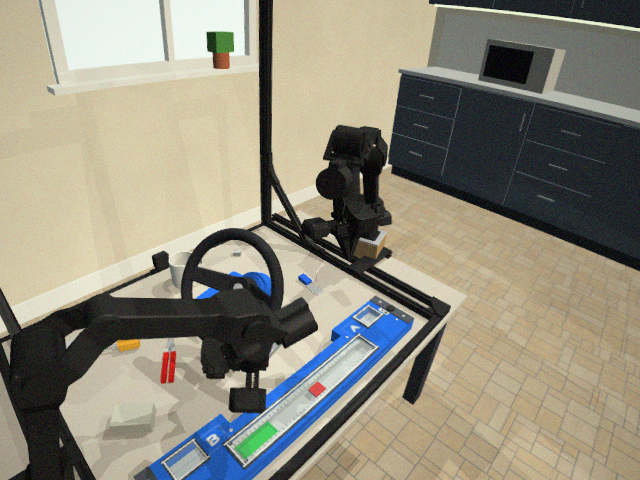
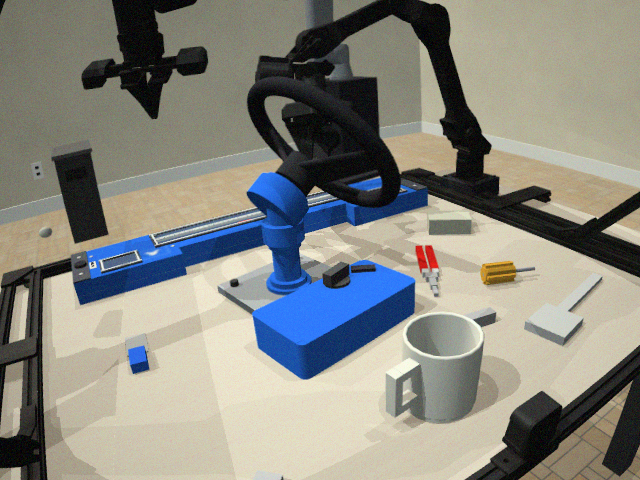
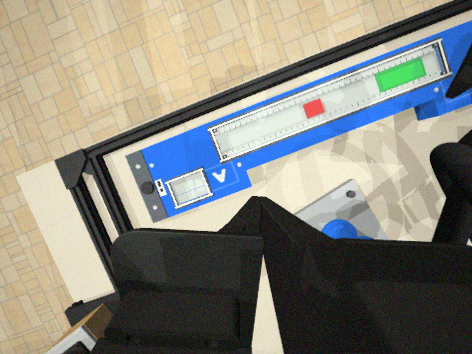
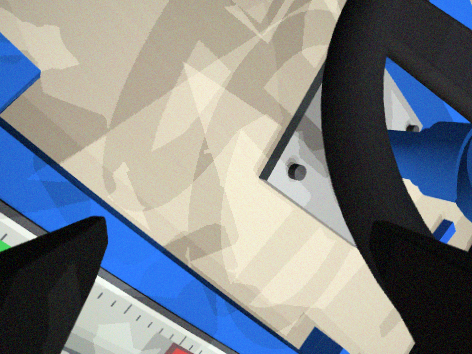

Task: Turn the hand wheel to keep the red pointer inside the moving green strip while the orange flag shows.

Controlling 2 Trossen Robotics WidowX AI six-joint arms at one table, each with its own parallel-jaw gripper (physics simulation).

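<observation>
The black hand wheel stands tilted on a blue post. My right gripper is open and empty beside the wheel's rim. My left gripper is shut and empty, high up at the back, away from the wheel. On the long blue track the red pointer sits apart from the green strip. I see no orange flag.
On the table are a white mug, red pliers, a yellow screwdriver, a grey block and a small blue block. A blue box carries a black knob.
</observation>
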